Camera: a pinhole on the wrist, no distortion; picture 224 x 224 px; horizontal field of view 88.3 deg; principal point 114.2 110.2 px. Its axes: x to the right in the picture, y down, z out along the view. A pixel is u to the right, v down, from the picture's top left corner.
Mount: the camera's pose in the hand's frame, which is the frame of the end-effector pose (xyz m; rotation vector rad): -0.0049 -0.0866 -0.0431 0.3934 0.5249 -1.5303
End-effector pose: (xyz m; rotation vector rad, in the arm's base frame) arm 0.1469 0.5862 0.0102 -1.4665 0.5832 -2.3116
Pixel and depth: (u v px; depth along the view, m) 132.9 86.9 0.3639
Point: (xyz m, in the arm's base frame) 0.3578 0.8647 0.2312
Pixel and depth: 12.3 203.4 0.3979
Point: 0.4142 0.3468 0.4639
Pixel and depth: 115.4 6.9 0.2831
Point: 0.4192 0.8820 0.0363
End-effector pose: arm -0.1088 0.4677 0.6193 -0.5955 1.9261 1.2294
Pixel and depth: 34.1 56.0 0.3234
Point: 0.1499 0.7585 0.5851
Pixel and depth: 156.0 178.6 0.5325
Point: 0.1628 0.4843 -0.0160
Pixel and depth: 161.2 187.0 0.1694
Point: 0.0071 0.4139 0.3830
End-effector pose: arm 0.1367 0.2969 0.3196 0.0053 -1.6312 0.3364
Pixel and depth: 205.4 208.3 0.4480
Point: 0.1269 -0.2428 0.8351
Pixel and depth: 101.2 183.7 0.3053
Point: -0.0457 0.0785 0.5648
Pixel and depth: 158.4 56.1 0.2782
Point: 0.0793 -0.0732 0.2689
